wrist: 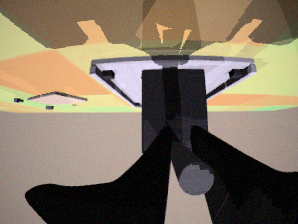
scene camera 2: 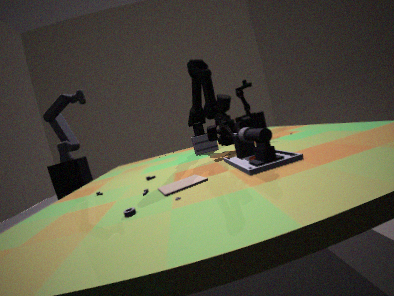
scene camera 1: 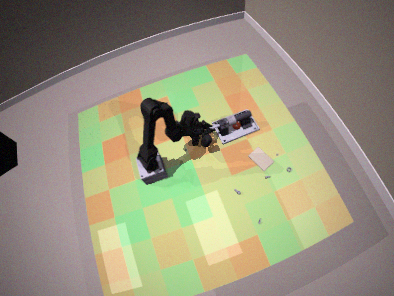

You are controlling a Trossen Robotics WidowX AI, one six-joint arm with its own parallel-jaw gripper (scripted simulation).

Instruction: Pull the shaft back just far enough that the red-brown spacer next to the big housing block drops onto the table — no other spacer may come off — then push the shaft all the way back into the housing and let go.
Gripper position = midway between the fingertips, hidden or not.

In view: my gripper (scene camera 2: 238, 139) and a housing block (scene camera 2: 266, 157).
My gripper is seen too in the wrist view (wrist: 180, 131). The housing block shows as well in scene camera 1 (scene camera 1: 226, 133).
